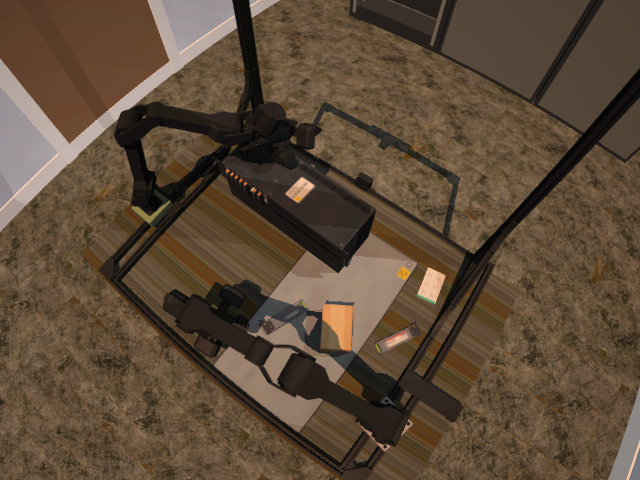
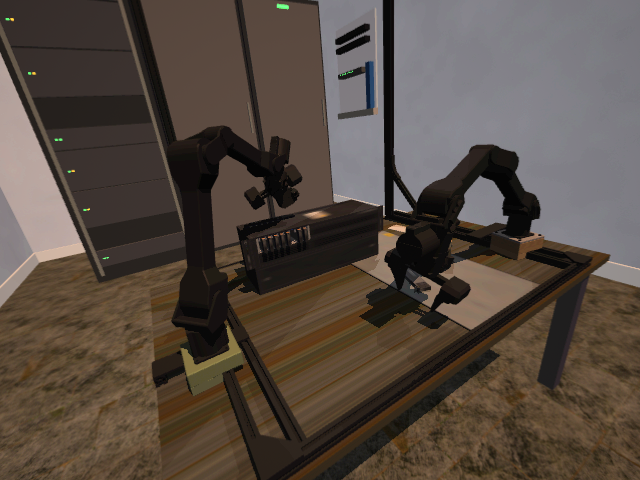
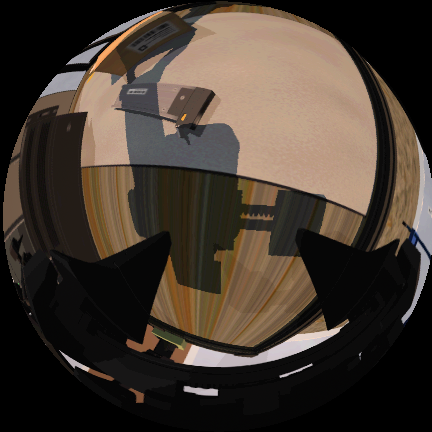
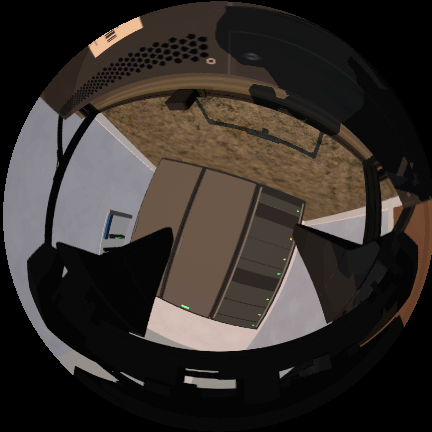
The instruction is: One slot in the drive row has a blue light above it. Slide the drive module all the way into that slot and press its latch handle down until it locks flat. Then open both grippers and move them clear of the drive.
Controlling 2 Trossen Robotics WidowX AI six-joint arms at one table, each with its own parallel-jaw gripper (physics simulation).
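Places are measured from the left arm's base along level axes (x right, y ahead, z up), in centimetres.
Pixels of known places: left gripper, between the fingertips: (image 2: 415,300) (image 3: 235,236); right gripper, between the fingertips: (image 4: 235,232); left arm's base, origin of its link: (image 1: 385,423) (image 2: 517,233); right arm's base, origin of its link: (image 1: 150,204) (image 2: 209,347) (image 3: 167,342).
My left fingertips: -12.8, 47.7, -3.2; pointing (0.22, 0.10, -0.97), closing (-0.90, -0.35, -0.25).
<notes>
For each thing: its top centre in the pictures, then the offset to it from my left fingertips, as dx, dy, dz. Level surfaces: height alone.
- grey drive module, centre of its top: (image 3: 141,100) (image 1: 283,314) (image 2: 411,276) +12.6, -7.9, -1.8
- grey mat, height of its surface: dz -2.8
- black chassis, centre of its top: (image 1: 293,183) (image 2: 308,216) +36.2, +14.5, +14.6
- drive row, centre of its top: (image 1: 260,162) (image 2: 274,223) +33.5, +25.9, +15.2
- orange-brown box, centre of its top: (image 1: 336,326) +20.6, -20.7, +3.2
- second module, centre of its top: (image 1: 397,336) +32.2, -33.6, -2.0
- white card, centre of its top: (image 1: 431,285) (image 2: 401,228) +50.9, -30.0, -2.8
A grey drive module (image 1: 289,313) (image 2: 419,282) (image 3: 149,100) lies flat on the grey mat (image 1: 289,392) (image 2: 496,289) (image 3: 300,100), its dark latch end (image 3: 195,107) toward the left gripper's side. My left gripper (image 1: 219,321) (image 2: 417,297) (image 3: 235,236) is open and empty above the mat's edge and the wood, beside the module. My right gripper (image 2: 273,187) (image 4: 235,232) is open and empty above the back of the black chassis (image 1: 320,217) (image 2: 341,240) (image 3: 55,190), pointing away from it. The drive row (image 1: 245,186) (image 2: 283,243) has several orange-marked drives; a blue light cannot be made out.
An orange-brown box (image 1: 337,326) (image 3: 150,40) stands on the mat beside the module. A second module (image 1: 397,338) with a red-marked label lies on the wood at the right. A white card (image 1: 431,285) lies near the right frame rail (image 1: 457,320). The left arm's shadow crosses the module.
</notes>
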